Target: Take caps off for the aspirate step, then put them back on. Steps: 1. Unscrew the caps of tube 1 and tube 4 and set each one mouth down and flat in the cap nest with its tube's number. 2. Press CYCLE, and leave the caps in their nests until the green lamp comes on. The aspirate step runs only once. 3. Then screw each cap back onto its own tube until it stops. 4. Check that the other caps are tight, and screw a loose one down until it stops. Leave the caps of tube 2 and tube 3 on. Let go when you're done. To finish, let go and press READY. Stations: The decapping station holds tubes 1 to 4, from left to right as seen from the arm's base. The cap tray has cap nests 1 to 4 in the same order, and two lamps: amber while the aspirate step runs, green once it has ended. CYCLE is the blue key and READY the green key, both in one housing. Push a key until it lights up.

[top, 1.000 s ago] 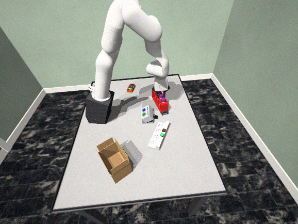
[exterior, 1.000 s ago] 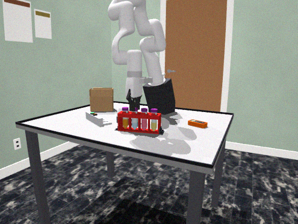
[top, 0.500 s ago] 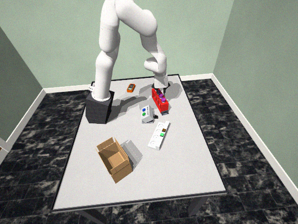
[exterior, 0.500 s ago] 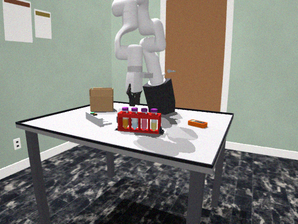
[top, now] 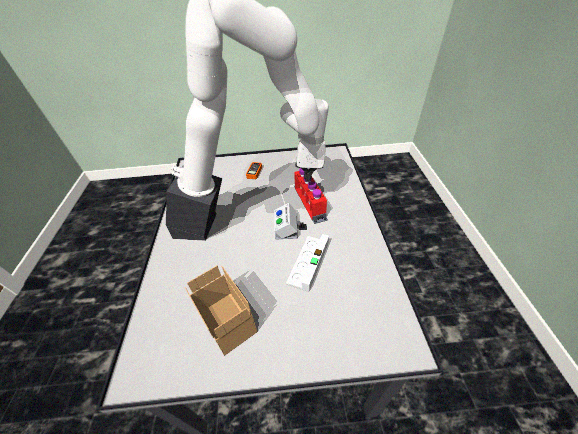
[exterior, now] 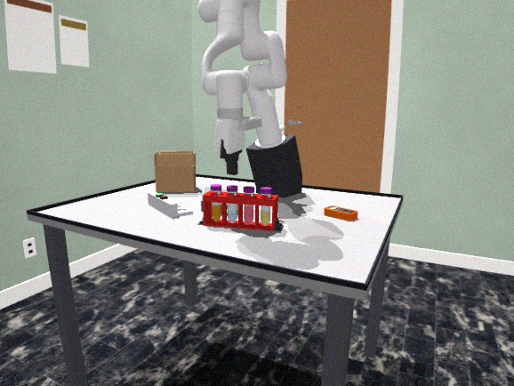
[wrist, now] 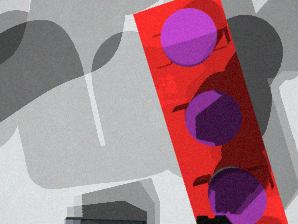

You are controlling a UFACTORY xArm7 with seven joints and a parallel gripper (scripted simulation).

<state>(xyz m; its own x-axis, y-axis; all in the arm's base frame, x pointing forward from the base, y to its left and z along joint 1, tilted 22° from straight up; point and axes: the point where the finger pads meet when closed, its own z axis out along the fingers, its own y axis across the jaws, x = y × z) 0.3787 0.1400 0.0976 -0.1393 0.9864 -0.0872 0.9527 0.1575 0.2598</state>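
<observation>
Right now my hand is 100 mm past the green key, 150 mm to the left of it and 110 mm above it. The rest, counted from my hand: blue key 110 mm behind, 100 mm to the right, 110 mm below; grey key housing 80 mm behind, 120 mm to the right, 120 mm below; orange device 280 mm behind, 230 mm to the left, 160 mm below.
</observation>
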